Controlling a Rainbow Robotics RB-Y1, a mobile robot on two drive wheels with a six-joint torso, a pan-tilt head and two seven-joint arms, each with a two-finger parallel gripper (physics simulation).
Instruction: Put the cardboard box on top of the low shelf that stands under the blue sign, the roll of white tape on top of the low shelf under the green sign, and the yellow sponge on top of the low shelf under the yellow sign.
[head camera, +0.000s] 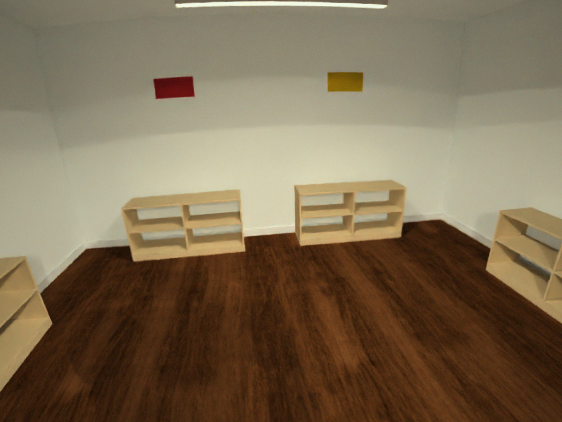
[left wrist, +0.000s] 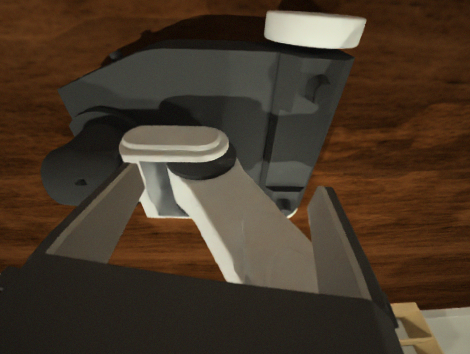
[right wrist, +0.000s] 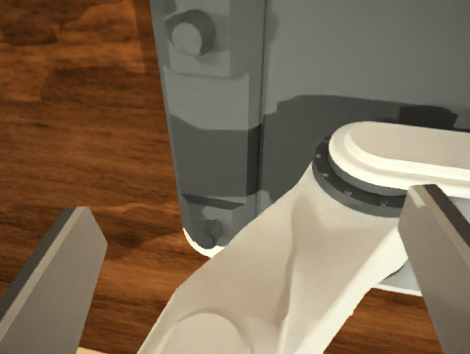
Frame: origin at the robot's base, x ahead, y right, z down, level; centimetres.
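Seen in the pictures: left gripper, fingertip midpoint: (left wrist: 225, 186); right gripper, fingertip midpoint: (right wrist: 245, 216).
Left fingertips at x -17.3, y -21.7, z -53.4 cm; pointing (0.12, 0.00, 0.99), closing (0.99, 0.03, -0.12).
Note:
A point is followed by its place in that frame.
In the head view the yellow sign (head camera: 345, 81) @(z -175.5, x 321.5, y 103.0 cm) hangs on the far wall, right of the middle. A low wooden shelf (head camera: 350, 188) @(z -61.0, x 289.9, y 102.1 cm) stands under it with a bare top. The blue sign, the green sign, the cardboard box, the white tape and the yellow sponge do not show in these views. My left gripper (left wrist: 225, 186) @(z -53.4, x -17.2, y -21.7 cm) is open and empty, with my own base and arm behind its fingers. My right gripper (right wrist: 245, 216) @(z -53.9, x -12.8, y 22.1 cm) is open and empty, also in front of my own base and arm.
A red sign (head camera: 174, 87) @(z -175.2, x 314.5, y -81.2 cm) hangs left on the far wall above another low shelf (head camera: 185, 199) @(z -61.0, x 285.4, y -77.5 cm). Parts of two more low shelves show at the left edge (head camera: 25, 277) @(z -44.5, x 168.1, y -175.6 cm) and the right edge (head camera: 532, 217) @(z -61.1, x 175.2, y 226.7 cm). Dark wooden floor (head camera: 280, 320) @(z 0.0, x 159.6, y 10.1 cm) lies between them.

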